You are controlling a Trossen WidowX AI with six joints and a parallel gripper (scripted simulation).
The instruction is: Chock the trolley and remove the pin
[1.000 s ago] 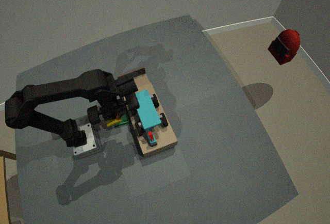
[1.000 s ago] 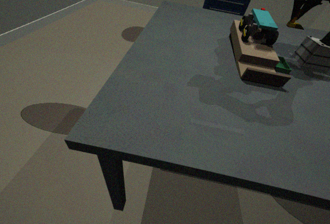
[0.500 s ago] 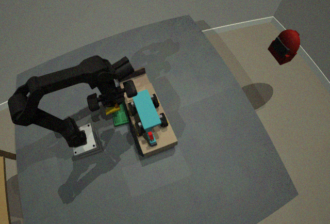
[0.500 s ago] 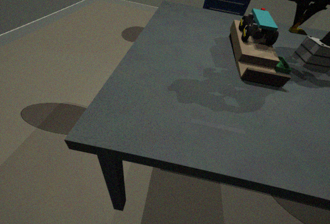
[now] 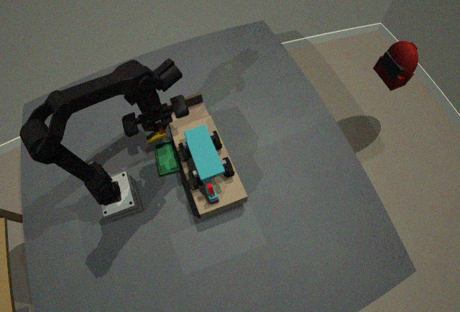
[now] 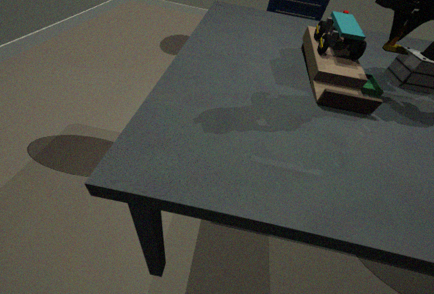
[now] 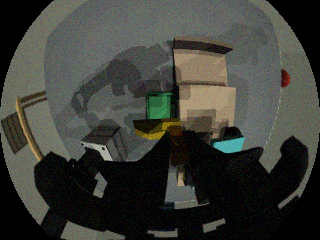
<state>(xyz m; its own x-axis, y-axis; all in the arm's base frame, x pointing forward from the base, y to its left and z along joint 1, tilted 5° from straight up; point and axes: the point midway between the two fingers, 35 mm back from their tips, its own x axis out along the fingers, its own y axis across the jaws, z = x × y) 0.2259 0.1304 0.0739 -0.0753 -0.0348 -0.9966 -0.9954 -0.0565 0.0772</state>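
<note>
Right now my gripper tip is 20 mm past the yellow chock and 10 mm above it. Also, from my gripper tip: teal-topped trolley 110 mm to the right, 100 mm ahead, 40 mm below; then tan ramp 110 mm to the right, 110 mm below, 100 mm ahead; then green tray 170 mm below, 30 mm to the right, 20 mm behind.
</note>
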